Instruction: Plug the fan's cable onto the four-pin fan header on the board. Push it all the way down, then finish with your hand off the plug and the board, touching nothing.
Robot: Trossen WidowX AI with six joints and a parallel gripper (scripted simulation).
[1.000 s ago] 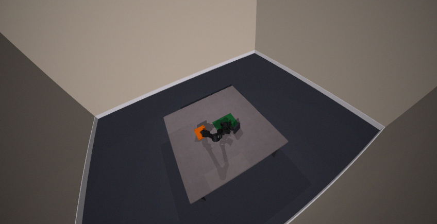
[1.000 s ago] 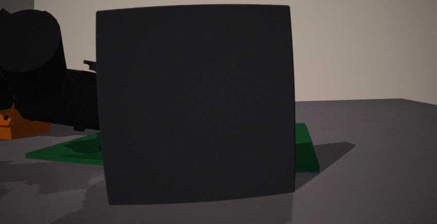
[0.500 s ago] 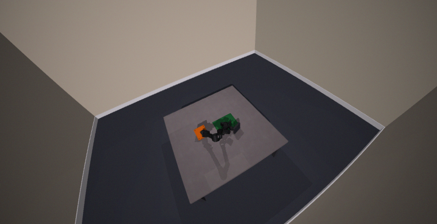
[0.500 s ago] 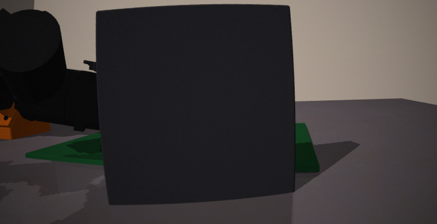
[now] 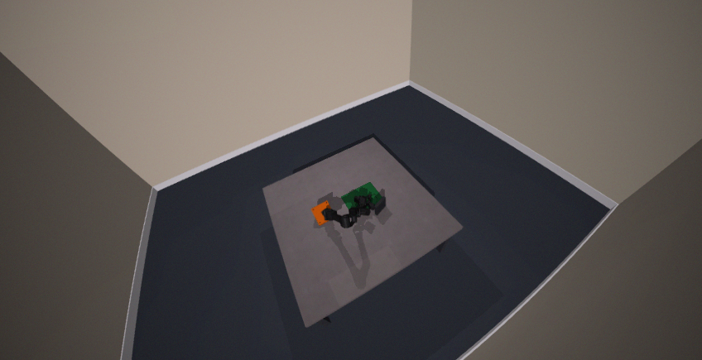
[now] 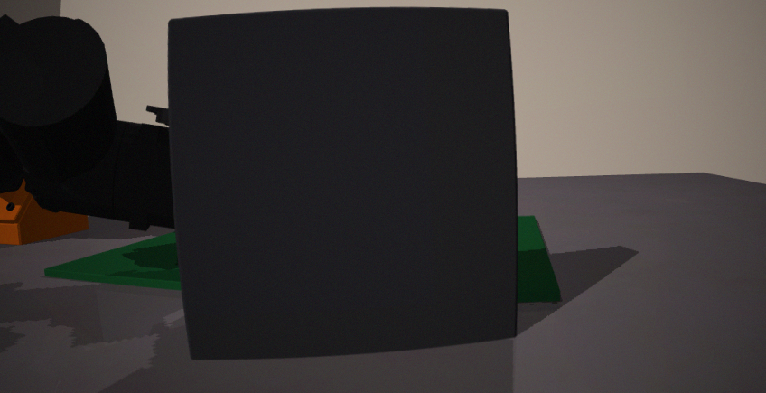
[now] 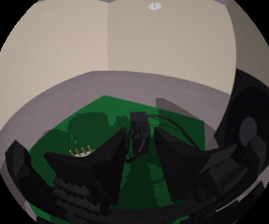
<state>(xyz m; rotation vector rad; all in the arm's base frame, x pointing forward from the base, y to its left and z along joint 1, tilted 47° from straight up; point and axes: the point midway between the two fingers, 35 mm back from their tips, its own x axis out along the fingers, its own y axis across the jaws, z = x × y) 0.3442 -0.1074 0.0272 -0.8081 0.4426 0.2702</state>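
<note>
Right now my gripper tip is 10 mm above the dark fan plug. Also, from my gripper tip: green board: 50 mm behind, 40 mm to the left, 50 mm below; black fan: 130 mm to the right, 30 mm above; four-pin fan header: 50 mm behind, 50 mm to the left, 30 mm below.
</note>
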